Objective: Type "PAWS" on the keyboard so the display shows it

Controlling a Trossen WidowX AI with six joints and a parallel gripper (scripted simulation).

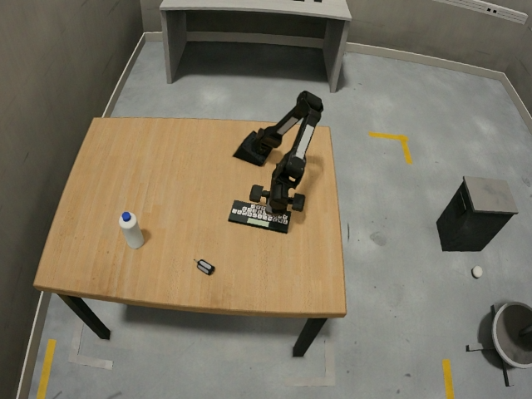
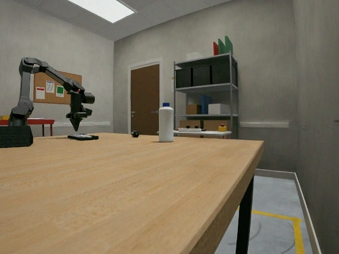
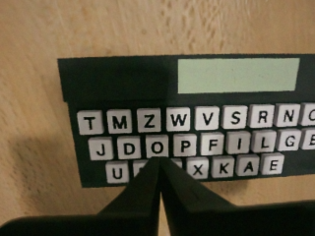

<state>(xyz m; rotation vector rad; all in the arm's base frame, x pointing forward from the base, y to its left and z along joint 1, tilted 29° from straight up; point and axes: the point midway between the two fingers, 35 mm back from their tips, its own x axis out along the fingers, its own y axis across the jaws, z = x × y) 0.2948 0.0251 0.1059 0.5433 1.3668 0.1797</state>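
Right now my hand is 150 mm to the left of the left-arrow key, 60 mm above it and 10 mm past it. Round my hand: small black object (240 mm to the right, 220 mm ahead, 50 mm below).
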